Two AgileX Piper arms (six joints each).
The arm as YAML. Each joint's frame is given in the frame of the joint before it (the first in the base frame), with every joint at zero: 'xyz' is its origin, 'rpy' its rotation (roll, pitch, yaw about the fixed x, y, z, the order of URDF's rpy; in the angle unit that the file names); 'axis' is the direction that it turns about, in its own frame. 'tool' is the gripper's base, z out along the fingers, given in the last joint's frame.
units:
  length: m
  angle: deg
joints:
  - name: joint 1
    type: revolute
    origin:
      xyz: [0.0, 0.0, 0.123]
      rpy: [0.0, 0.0, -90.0]
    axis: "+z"
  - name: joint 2
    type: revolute
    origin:
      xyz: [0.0, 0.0, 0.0]
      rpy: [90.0, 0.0, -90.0]
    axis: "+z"
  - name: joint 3
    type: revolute
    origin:
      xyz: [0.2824, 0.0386, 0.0]
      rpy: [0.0, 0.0, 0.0]
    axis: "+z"
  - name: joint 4
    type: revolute
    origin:
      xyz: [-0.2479, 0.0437, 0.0]
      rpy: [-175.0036, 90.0, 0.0]
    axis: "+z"
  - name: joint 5
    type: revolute
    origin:
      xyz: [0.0, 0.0, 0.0]
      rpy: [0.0, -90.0, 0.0]
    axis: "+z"
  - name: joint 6
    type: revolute
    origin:
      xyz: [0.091, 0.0, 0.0]
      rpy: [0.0, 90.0, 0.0]
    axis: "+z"
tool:
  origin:
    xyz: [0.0, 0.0, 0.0]
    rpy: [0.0, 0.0, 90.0]
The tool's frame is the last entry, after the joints.
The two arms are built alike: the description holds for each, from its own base.
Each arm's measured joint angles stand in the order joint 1, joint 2, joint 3, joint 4, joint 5, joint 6.
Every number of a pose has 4 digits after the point. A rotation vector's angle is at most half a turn.
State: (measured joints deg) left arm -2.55 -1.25 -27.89 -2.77 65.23 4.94; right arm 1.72 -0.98 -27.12 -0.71 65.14 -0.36
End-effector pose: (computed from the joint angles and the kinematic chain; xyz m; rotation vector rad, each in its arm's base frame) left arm -0.0102 -0.0035 0.2674 0.1428 2.1078 -0.0336; right arm -0.0078 -0.0013 0.2638 -0.0376 2.1297 -0.0010
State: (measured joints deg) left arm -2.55 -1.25 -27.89 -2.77 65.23 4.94; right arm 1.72 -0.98 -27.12 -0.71 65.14 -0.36
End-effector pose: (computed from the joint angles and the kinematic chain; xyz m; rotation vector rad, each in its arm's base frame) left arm -0.0102 -0.0035 0.2674 0.1428 2.1078 -0.0336; right arm -0.0078 -0.0013 0.2638 -0.0376 2.1297 -0.0010
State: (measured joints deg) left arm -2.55 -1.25 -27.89 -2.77 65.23 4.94; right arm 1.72 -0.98 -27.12 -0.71 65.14 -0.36
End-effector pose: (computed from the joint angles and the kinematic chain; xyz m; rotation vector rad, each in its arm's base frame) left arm -0.0102 -0.0035 0.2674 0.1428 2.1078 -0.0336; right arm -0.0078 -0.0013 0.2638 -0.0376 2.1297 -0.0010
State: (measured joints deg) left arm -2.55 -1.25 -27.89 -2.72 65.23 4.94; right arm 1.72 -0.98 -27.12 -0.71 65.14 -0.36
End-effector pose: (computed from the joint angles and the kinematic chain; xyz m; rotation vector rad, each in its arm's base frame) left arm -0.0102 -0.0035 0.2674 0.1427 2.1078 -0.0325; right arm -0.0078 -0.0013 0.2638 -0.0376 2.1297 -0.0010
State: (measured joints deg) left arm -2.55 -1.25 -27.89 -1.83 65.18 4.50; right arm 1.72 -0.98 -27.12 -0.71 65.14 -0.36
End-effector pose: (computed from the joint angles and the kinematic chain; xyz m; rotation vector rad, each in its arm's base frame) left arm -0.0101 -0.0022 0.2674 0.1330 2.1080 -0.0183; right arm -0.0078 -0.0013 0.2638 -0.0376 2.1297 -0.0010
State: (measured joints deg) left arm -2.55 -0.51 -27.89 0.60 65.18 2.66; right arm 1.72 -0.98 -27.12 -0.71 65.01 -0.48
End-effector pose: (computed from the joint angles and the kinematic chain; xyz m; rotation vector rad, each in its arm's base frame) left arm -0.0081 0.0012 0.2675 0.0957 2.1234 0.0138; right arm -0.0076 -0.0013 0.2640 -0.0398 2.1274 -0.0023
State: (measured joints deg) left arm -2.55 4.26 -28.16 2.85 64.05 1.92; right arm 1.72 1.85 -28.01 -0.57 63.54 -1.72
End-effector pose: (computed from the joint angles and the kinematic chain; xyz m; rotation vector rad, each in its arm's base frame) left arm 0.0047 0.0039 0.2706 0.0836 2.1821 0.0549; right arm -0.0009 -0.0008 0.2705 -0.0636 2.1350 -0.0121
